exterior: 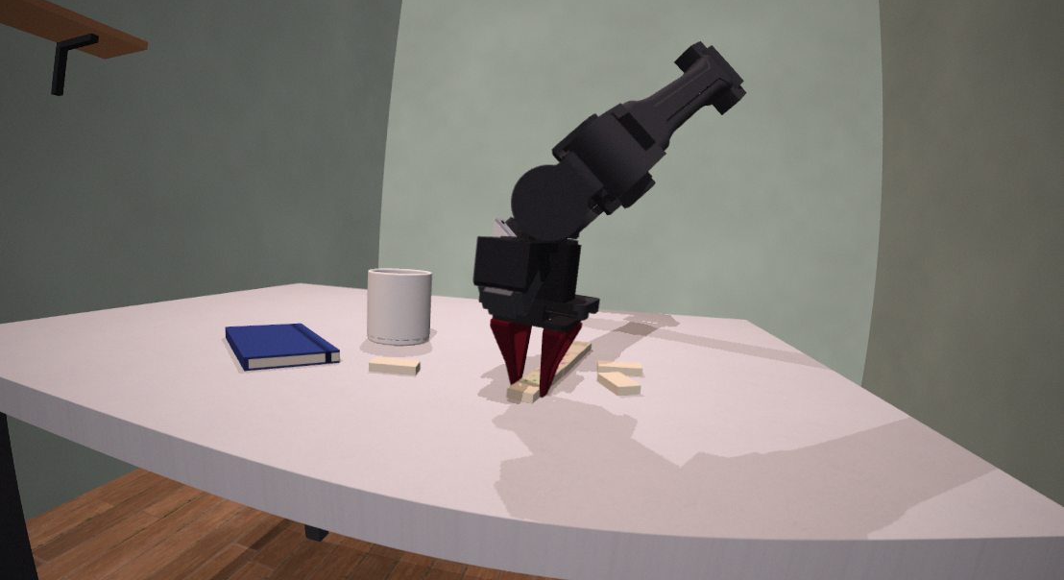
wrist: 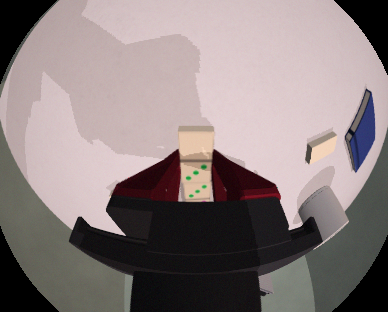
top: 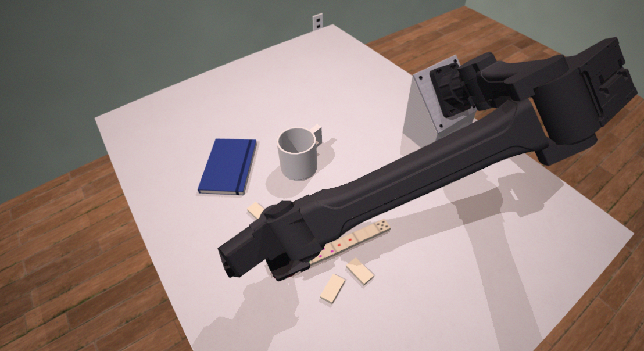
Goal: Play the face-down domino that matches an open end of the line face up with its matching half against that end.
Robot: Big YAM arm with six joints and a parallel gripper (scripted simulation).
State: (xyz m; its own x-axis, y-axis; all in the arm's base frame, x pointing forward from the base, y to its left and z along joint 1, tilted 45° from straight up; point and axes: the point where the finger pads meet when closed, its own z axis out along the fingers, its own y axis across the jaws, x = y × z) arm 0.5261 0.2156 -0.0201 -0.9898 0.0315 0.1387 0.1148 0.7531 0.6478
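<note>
My gripper is now right at the domino. Round my hand: white mug 16 cm behind, 23 cm to the right, 3 cm above; blue notebook 1 cm behind, 33 cm to the right.
</note>
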